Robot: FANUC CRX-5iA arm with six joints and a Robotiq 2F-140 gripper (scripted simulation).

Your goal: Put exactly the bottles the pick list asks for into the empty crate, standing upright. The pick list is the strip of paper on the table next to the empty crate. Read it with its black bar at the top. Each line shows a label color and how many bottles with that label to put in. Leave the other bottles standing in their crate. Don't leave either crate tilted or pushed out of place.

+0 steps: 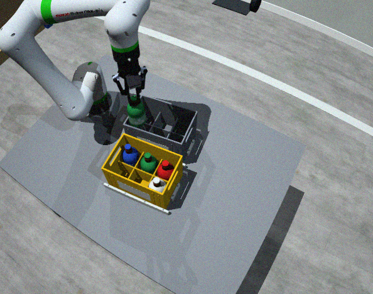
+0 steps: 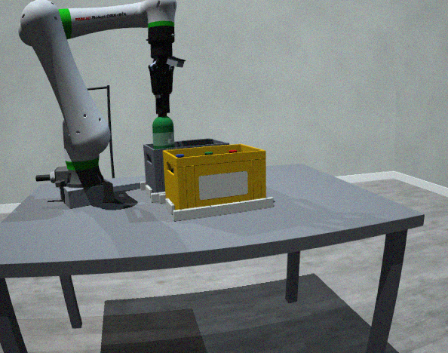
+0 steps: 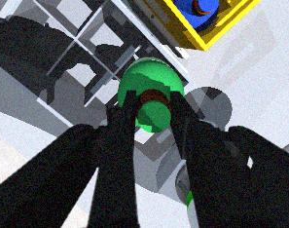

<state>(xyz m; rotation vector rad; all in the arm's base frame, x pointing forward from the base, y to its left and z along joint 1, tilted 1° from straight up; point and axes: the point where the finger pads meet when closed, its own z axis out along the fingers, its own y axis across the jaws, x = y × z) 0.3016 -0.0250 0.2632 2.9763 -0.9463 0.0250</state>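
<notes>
The grey crate lies 8 cm ahead of my hand, 6 cm to the left of it and 24 cm below it. From my hand the other things lie so: green bottle: 14 cm ahead, 11 cm to the right, 24 cm below; then yellow crate: 14 cm ahead, 16 cm to the right, 24 cm below; then blue bottle: 4 cm ahead, 12 cm to the right, 24 cm below.
</notes>
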